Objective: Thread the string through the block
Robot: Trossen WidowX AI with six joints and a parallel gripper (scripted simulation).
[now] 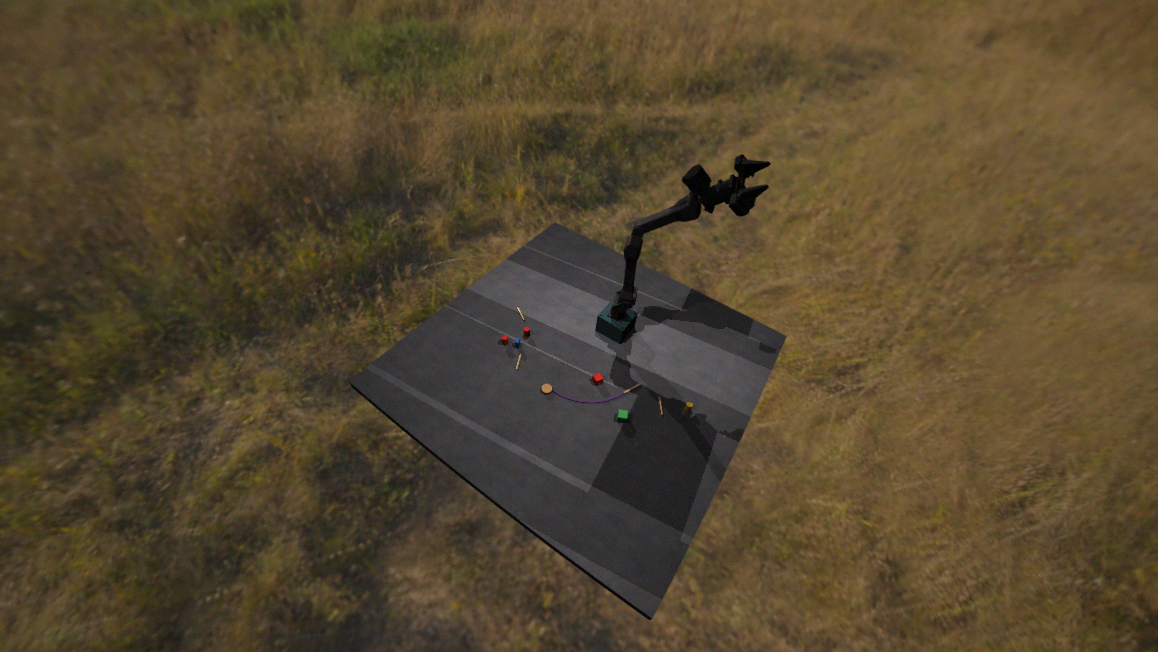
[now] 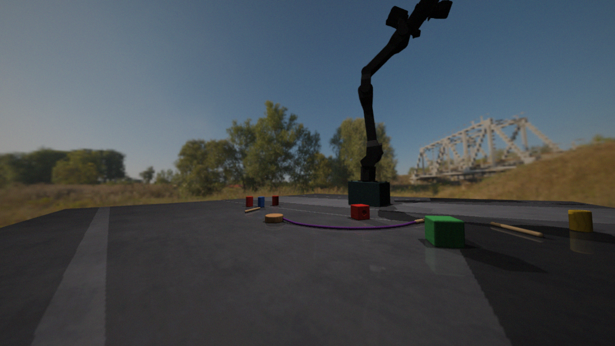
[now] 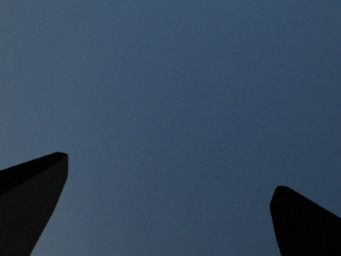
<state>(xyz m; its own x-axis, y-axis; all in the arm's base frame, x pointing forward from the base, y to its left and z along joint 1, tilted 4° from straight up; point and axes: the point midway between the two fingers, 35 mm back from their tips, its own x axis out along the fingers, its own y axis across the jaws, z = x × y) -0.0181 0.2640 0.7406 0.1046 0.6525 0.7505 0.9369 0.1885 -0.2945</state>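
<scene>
Now: gripper tip 270 mm short of the red block, 290 mm to the left of it and 820 mm above it. Round my gripper tip: thin wooden stick (250 mm ahead, 170 mm to the right, 830 mm below); loose stick (250 mm ahead, 40 mm to the right, 830 mm below); yellow cylinder (230 mm ahead, 60 mm to the left, 820 mm below).
</scene>
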